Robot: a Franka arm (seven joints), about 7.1 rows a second.
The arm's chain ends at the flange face. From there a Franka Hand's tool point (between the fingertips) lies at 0.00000 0.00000 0.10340 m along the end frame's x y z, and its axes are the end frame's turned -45 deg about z.
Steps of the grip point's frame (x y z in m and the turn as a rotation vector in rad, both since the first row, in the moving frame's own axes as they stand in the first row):
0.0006 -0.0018 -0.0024 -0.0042 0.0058 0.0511
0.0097 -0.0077 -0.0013 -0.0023 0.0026 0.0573
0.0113 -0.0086 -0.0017 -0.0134 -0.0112 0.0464
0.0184 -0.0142 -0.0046 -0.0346 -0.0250 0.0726
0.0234 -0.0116 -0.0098 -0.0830 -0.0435 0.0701
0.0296 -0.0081 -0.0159 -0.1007 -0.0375 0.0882
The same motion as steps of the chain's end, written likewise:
-0.0016 -0.0016 -0.0024 0.0011 0.0071 0.0511
0.0011 -0.0123 -0.0013 0.0002 0.0035 0.0573
0.0018 -0.0159 -0.0017 -0.0174 0.0016 0.0464
0.0024 -0.0274 -0.0045 -0.0421 0.0068 0.0726
0.0058 -0.0341 -0.0093 -0.0894 0.0279 0.0701
0.0110 -0.0369 -0.0153 -0.0977 0.0447 0.0882

